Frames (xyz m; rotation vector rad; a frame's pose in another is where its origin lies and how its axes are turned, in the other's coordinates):
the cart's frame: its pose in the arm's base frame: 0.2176 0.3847 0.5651 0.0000 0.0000 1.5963
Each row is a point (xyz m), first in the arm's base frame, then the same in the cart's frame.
Working: the arm's base frame: its pose in the cart's frame: -0.3790 0.2273 -0.5651 0.0000 0.0000 -1.5963

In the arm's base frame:
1: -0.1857 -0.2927 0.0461
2: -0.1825 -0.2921 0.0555
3: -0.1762 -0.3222 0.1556
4: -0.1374 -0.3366 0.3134
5: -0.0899 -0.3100 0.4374
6: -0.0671 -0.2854 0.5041
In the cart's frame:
1: -0.6669 0.4204 -0.5190
2: -0.6664 0.4172 -0.5096
3: -0.6966 0.4117 -0.4095
4: -0.7120 0.3733 -0.2517
5: -0.6866 0.3251 -0.1277
6: -0.6626 0.3017 -0.0610

